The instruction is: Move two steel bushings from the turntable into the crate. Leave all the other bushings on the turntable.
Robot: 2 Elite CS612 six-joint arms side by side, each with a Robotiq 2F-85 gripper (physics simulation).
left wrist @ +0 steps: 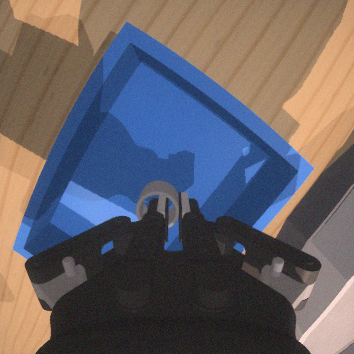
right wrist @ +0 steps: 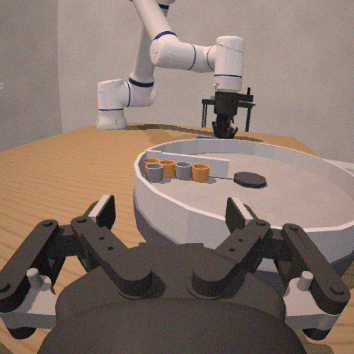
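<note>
My left gripper is shut on the wall of a grey steel bushing and holds it over the near part of the blue crate. The crate's visible floor holds no bushing; its near part is hidden by the gripper. In the right wrist view, two grey steel bushings stand on the turntable, near its left wall, with several orange bushings among them. My right gripper is open and empty, in front of the turntable's near wall.
A straight pale divider stands on the turntable just behind the bushings. A dark flat disc lies at the turntable's middle. The turntable's edge shows at the lower right in the left wrist view. A dark frame stands behind the left gripper.
</note>
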